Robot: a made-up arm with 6 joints. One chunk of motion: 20 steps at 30 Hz.
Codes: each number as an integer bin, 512 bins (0 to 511) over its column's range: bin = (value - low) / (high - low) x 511, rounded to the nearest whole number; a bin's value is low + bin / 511 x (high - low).
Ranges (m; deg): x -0.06..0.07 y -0.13..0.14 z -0.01..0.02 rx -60..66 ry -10..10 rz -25..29
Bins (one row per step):
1: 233 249 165 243 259 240
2: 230 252 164 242 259 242
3: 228 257 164 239 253 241
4: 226 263 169 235 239 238
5: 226 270 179 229 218 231
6: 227 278 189 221 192 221
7: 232 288 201 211 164 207
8: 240 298 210 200 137 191
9: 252 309 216 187 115 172
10: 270 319 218 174 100 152
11: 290 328 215 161 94 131
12: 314 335 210 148 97 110
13: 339 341 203 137 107 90
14: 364 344 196 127 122 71
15: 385 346 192 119 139 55
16: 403 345 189 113 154 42
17: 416 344 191 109 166 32
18: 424 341 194 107 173 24
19: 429 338 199 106 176 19
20: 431 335 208 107 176 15
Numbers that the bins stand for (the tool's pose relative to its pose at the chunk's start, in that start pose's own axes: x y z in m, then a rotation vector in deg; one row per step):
1: -0.0007 0.0016 -0.0003 -0.08 0.14 0.36
2: -0.0015 0.0032 -0.0004 -0.33 0.14 0.57
3: -0.0020 0.0058 -0.0004 -1.07 -0.10 0.47
4: -0.0025 0.0090 -0.0001 -2.05 -0.65 0.15
5: -0.0025 0.0127 0.0005 -3.53 -1.47 -0.59
6: -0.0023 0.0169 0.0011 -5.51 -2.49 -1.65
7: -0.0010 0.0222 0.0018 -7.97 -3.58 -3.13
8: 0.0011 0.0275 0.0023 -10.68 -4.64 -4.82
9: 0.0041 0.0333 0.0027 -13.89 -5.50 -6.82
10: 0.0087 0.0386 0.0028 -17.10 -6.09 -8.94
11: 0.0138 0.0433 0.0026 -20.30 -6.32 -11.16
12: 0.0199 0.0470 0.0023 -23.51 -6.20 -13.38
13: 0.0262 0.0502 0.0019 -26.22 -5.81 -15.49
14: 0.0326 0.0518 0.0015 -28.68 -5.23 -17.50
15: 0.0379 0.0528 0.0013 -30.66 -4.56 -19.19
16: 0.0425 0.0523 0.0011 -32.14 -3.97 -20.56
17: 0.0458 0.0518 0.0012 -33.12 -3.50 -21.62
18: 0.0479 0.0502 0.0014 -33.62 -3.23 -22.46
19: 0.0491 0.0486 0.0017 -33.86 -3.11 -22.99
20: 0.0496 0.0470 0.0022 -33.62 -3.11 -23.41

